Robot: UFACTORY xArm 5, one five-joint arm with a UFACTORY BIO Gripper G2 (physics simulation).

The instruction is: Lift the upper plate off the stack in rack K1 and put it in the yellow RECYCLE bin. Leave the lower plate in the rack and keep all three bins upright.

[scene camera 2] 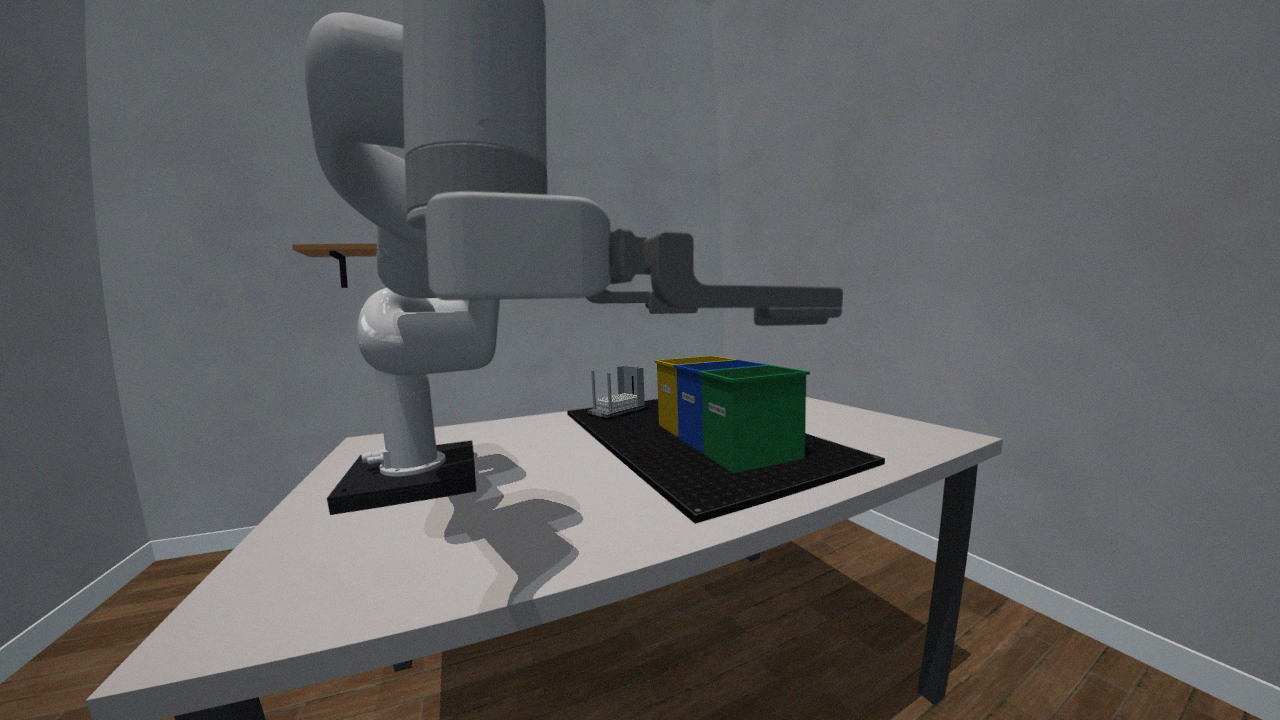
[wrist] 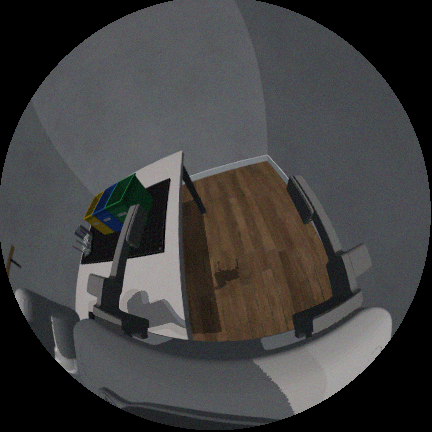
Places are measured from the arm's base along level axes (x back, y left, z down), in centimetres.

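Where they show: hand at its tool point: (scene camera 2: pixel 717 303) (wrist: pixel 211 212); arm's base at its link origin: (scene camera 2: pixel 413 465).
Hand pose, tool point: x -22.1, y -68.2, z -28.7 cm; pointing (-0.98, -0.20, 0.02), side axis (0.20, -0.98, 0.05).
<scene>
Each offset is from my tool point to the top centre of the thing. "pt": to the spot under its first point. Level surfaces: height alone.
A small rack with thin upright posts {dy +90.9, dx -35.5, dz +16.8 cm} (scene camera 2: pixel 609 391) stands on the black board {dz +30.5 cm} (scene camera 2: pixel 684 490) (wrist: pixel 157 215) at its far end; its label cannot be read. Pale plates {dy +91.1, dx -36.5, dz +25.8 cm} (scene camera 2: pixel 619 402) lie low inside it; upper and lower cannot be told apart. The rack also shows, small, at the left of the wrist view. The yellow bin {dy +63.3, dx -45.8, dz +12.6 cm} (scene camera 2: pixel 667 404) (wrist: pixel 93 207), blue bin {dy +50.4, dx -43.4, dz +12.6 cm} (scene camera 2: pixel 690 416) (wrist: pixel 104 202) and green bin {dy +37.6, dx -41.0, dz +12.6 cm} (scene camera 2: pixel 760 420) (wrist: pixel 131 192) stand upright in a row. My gripper (scene camera 2: pixel 768 306) (wrist: pixel 218 210) is open and empty, level, high above the table and away from the rack.
A grey upright piece {pt dy +93.5, dx -42.6, dz +21.6 cm} (scene camera 2: pixel 631 381) stands beside the rack. The robot base (scene camera 2: pixel 401 492) stands on the white table {dz +31.8 cm} (scene camera 2: pixel 295 573) (wrist: pixel 172 270), left of the board. A wooden shelf (scene camera 2: pixel 332 248) is on the wall behind the arm. The wrist view shows floor (wrist: pixel 245 215) beyond the table edge.
</scene>
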